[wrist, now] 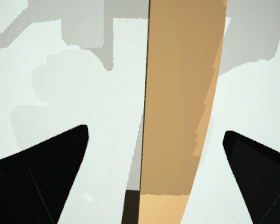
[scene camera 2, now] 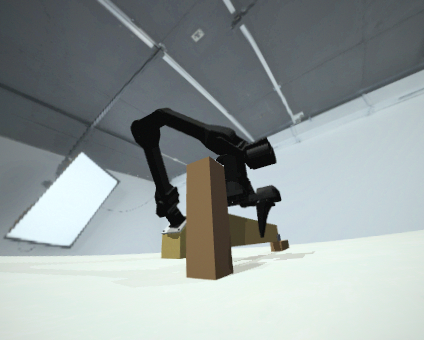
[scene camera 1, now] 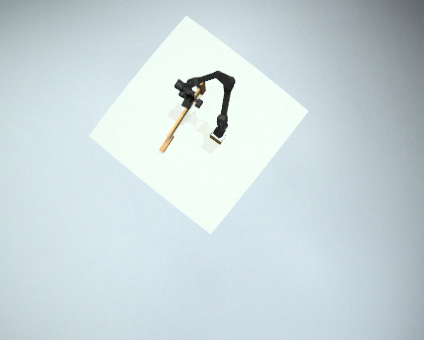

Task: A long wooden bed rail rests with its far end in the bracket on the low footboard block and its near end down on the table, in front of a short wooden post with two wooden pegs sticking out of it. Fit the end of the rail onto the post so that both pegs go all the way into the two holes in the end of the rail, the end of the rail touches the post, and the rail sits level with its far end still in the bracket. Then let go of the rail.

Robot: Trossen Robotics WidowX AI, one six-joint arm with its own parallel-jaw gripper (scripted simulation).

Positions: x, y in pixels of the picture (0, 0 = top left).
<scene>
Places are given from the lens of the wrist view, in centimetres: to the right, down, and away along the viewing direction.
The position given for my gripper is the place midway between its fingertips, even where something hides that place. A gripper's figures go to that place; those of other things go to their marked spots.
my gripper (wrist: 158, 135): 1, 1, 10
wooden rail (wrist: 183, 53): 1, -1, 4
</scene>
